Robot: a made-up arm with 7 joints.
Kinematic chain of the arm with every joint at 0, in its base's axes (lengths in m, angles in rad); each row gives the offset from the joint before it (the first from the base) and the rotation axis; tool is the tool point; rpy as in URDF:
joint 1: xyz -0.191 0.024 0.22 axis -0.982 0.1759 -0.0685
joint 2: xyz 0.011 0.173 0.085 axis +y
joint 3: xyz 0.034 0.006 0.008 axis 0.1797 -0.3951 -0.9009
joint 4: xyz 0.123 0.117 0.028 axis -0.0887 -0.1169 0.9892
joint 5: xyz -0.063 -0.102 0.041 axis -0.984 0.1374 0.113
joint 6: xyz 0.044 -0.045 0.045 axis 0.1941 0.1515 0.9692
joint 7: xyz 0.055 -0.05 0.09 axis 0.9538 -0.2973 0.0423
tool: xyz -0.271 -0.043 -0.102 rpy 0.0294 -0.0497 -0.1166
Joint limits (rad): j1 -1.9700..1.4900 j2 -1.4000..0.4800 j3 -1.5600..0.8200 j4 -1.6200..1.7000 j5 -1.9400..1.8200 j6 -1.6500..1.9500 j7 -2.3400..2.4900
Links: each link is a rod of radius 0.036 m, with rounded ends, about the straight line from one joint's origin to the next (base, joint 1, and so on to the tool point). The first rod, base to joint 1, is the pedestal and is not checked.
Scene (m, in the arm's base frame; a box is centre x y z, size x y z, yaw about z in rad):
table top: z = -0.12
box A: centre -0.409 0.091 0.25 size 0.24 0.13 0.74 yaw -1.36
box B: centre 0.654 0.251 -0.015 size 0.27 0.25 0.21 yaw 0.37
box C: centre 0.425 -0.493 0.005 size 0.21 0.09 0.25 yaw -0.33
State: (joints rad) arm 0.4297 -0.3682 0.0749 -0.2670 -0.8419 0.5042 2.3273
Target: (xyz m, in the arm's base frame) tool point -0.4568 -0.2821 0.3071
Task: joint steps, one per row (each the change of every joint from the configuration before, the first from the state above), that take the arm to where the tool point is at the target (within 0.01 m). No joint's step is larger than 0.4 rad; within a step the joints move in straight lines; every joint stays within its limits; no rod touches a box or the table.
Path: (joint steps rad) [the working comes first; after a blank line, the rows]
Joints at the target: -1.9631 -0.3214 -0.3367 -0.6839 -0.5138 0.6728 2.4900
Straight joint move there: touches box A.

1: -0.2259 0.0941 -0.0340 0.2401 0.3500 -0.1551 -0.2081
2: -0.2258 0.0942 -0.0340 0.2401 0.3501 -0.1551 -0.2081
3: -0.2259 0.0941 -0.0340 0.2401 0.3500 -0.1550 -0.2081
4: -0.2258 0.0941 -0.0339 0.2402 0.3501 -0.1551 -0.2081
5: -0.3741 -0.2374 -0.0099 0.0182 0.2342 0.2688 0.2488
6: -0.3741 -0.2373 -0.0099 0.0182 0.2341 0.2689 0.2488
7: -0.3740 -0.2374 -0.0099 0.0182 0.2342 0.2689 0.2487
8: -0.3741 -0.2374 -0.0100 0.0182 0.2342 0.2688 0.2488
9: 0.0012 0.1033 -0.0393 -0.2417 -0.3348 -0.0477 0.0000
10: 0.0011 0.1033 -0.0393 -0.2417 -0.3348 -0.0478 0.0000
11: 0.0012 0.1033 -0.0394 -0.2417 -0.3348 -0.0477 0.0000
12: 0.0011 0.1033 -0.0393 -0.2417 -0.3348 -0.0478 0.0000
13: 0.0012 0.1033 -0.0393 -0.2417 -0.3348 -0.0477 0.0000
14: 0.0011 0.1033 -0.0394 -0.2417 -0.3348 -0.0478 0.0000

